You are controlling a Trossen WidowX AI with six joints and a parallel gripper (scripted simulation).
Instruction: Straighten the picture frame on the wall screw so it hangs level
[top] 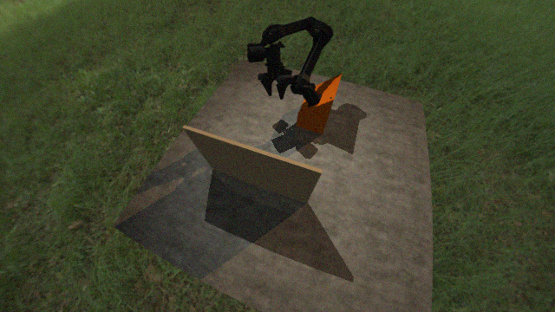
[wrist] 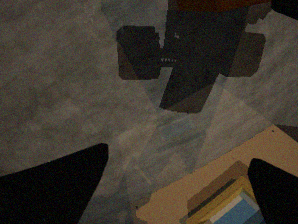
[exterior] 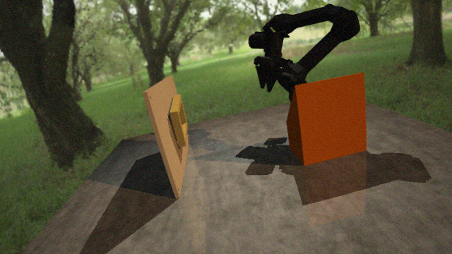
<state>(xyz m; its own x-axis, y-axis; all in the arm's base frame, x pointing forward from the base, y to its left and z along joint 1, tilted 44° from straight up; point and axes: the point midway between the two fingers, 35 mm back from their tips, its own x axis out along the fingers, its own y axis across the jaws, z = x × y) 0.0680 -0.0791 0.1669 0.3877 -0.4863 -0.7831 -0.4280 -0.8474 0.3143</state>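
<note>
My gripper tip is 330 mm short of the picture frame, 30 mm to the right of it and 30 mm above it. Also, from my gripper tip: wall board 340 mm ahead, 40 mm to the left, 40 mm below.
</note>
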